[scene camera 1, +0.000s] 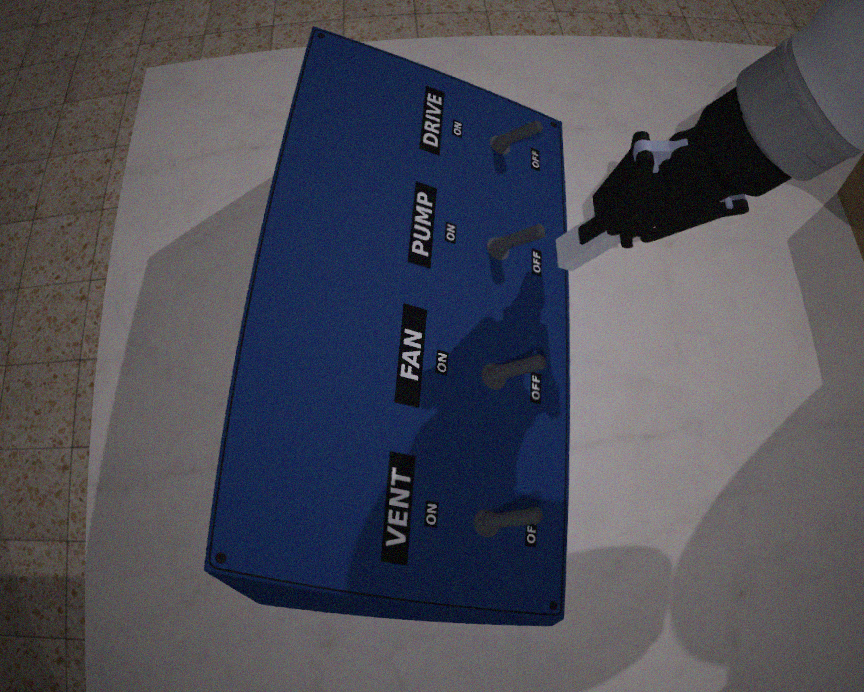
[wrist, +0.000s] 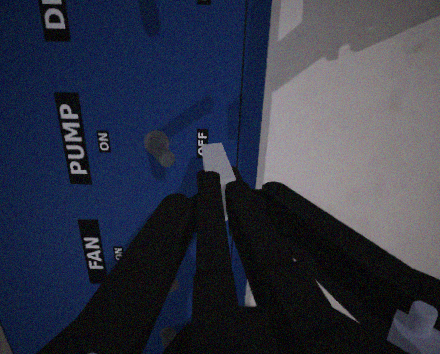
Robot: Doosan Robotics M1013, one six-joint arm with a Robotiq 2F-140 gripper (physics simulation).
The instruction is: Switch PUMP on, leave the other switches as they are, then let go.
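Places are measured from the arm's base along level axes (x ahead, y left, z up), in millimetres.
Pixels of known places: gripper, fingertip midpoint: [scene camera 1: 563, 255] [wrist: 212, 160].
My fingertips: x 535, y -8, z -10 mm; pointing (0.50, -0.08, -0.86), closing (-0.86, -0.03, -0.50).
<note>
Ahead of a thing's pixels: the offset from my fingertips to its top centre. Level surfaces: height alone.
A blue switch panel [scene camera 1: 346, 288] [wrist: 120, 75] carries a row of grey toggle levers. The PUMP lever @[39 mm ahead, 8 mm right, 32 mm up] [scene camera 1: 516, 240] [wrist: 160, 148] leans toward its OFF label. The DRIVE lever @[28 mm ahead, 128 mm right, 32 mm up] [scene camera 1: 516, 136], the FAN lever @[50 mm ahead, 111 mm left, 32 mm up] [scene camera 1: 514, 370] and the VENT lever @[60 mm ahead, 231 mm left, 32 mm up] [scene camera 1: 509, 519] also lean toward OFF. My gripper [scene camera 1: 566, 250] [wrist: 212, 160] is shut with nothing between its fingers. Its pale fingertips are at the panel's right edge, beside the PUMP lever on its OFF side, apart from it. In the wrist view the fingertips cover part of PUMP's OFF label.
The panel lies on a pale table top @[98 mm down] [scene camera 1: 685, 403] [wrist: 350, 130]. A speckled tile floor [scene camera 1: 43, 288] shows beyond the table. The arm reaches in from the upper right in the scene view, and its shadow falls over the FAN and VENT part of the panel.
</note>
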